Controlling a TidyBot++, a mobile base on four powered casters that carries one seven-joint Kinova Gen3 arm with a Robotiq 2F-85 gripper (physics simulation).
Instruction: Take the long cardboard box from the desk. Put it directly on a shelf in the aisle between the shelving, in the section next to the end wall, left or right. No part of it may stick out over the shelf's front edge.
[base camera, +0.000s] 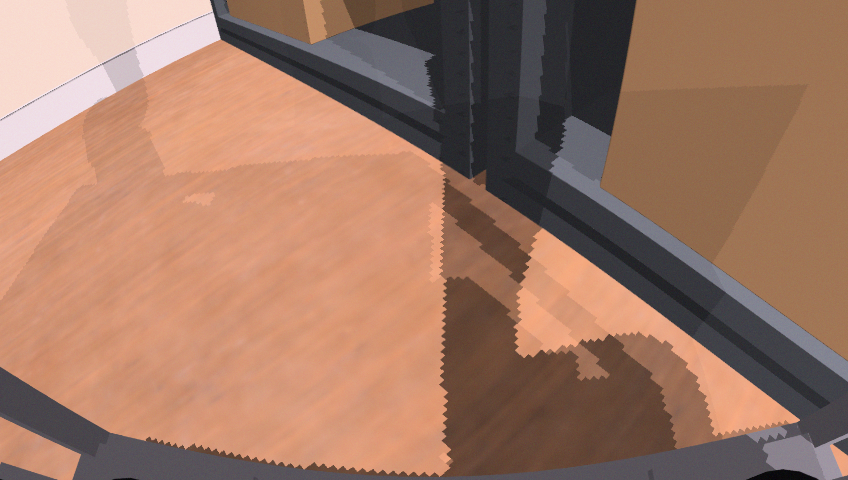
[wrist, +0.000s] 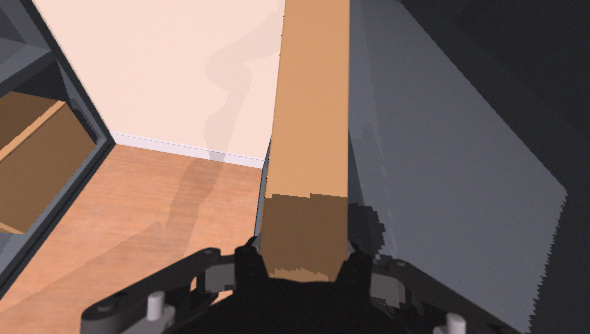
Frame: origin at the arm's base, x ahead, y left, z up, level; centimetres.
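Seen in the pictures: gripper, between the fingertips: (wrist: 302, 245).
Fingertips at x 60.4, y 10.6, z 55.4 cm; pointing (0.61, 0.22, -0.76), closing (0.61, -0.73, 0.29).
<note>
Pixels of each thing's top centre, then the offset from my fingertips to it. "spot": a spot on its surface instead. Level surfaces: height alone.
- grey shelf surface, height of its surface: dz +4.0 cm
- aisle floor, height of its surface: dz -95.0 cm
- Left shelving with a cardboard box, a spot on its surface: (wrist: 45, 155) spot: dx -20.4, dy +90.5, dz -70.6 cm
- right shelving's low front beam, a spot on its surface: (base camera: 624, 255) spot: dx -24.4, dy -27.5, dz -91.2 cm
- large cardboard box, a spot on its surface: (base camera: 743, 178) spot: dx -28.2, dy -33.7, dz -78.1 cm
The long cardboard box (wrist: 312, 110) is between my fingers and runs from them up past the top edge of the wrist view. My gripper (wrist: 302, 245) is shut on its near end. A grey shelf surface (wrist: 450, 165) of the right shelving lies under and to the right of the box. The box's left side covers most of the shelf's front edge, which shows as a thin strip at the box's lower left. Whether the box touches the shelf I cannot tell. The box's far end is out of view.
The end wall (wrist: 165, 65) (base camera: 89, 41) stands ahead across the aisle floor (wrist: 165, 200) (base camera: 267, 267). Left shelving with a cardboard box (wrist: 45, 155) is at the left. In the base camera view, the right shelving's low front beam (base camera: 624, 255) runs beside a large cardboard box (base camera: 743, 178).
</note>
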